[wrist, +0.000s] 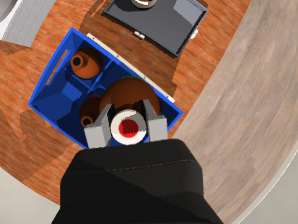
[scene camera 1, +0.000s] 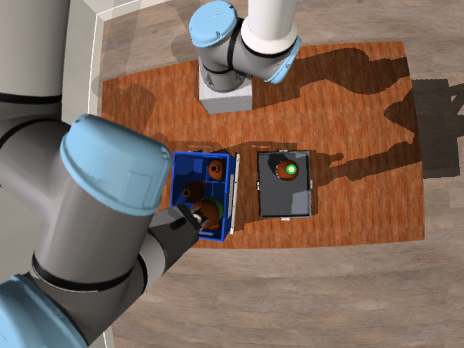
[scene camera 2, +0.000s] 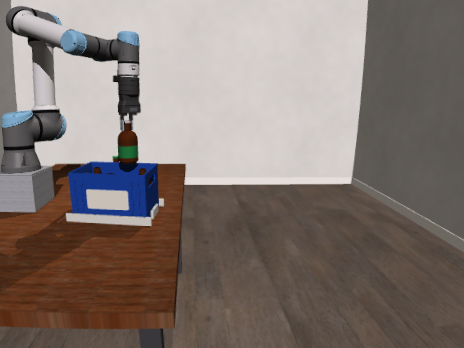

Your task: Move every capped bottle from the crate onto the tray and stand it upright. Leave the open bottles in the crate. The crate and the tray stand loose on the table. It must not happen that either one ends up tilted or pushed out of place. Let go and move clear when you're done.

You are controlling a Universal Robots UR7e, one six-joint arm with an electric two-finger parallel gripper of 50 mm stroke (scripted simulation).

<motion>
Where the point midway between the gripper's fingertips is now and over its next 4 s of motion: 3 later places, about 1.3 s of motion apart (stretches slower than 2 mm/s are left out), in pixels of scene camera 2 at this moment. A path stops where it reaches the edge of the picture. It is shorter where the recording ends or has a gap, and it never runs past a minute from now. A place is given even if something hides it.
My gripper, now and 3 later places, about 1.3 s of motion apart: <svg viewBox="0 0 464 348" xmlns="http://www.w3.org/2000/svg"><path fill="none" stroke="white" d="M126 130L129 128L133 127L135 125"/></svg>
</motion>
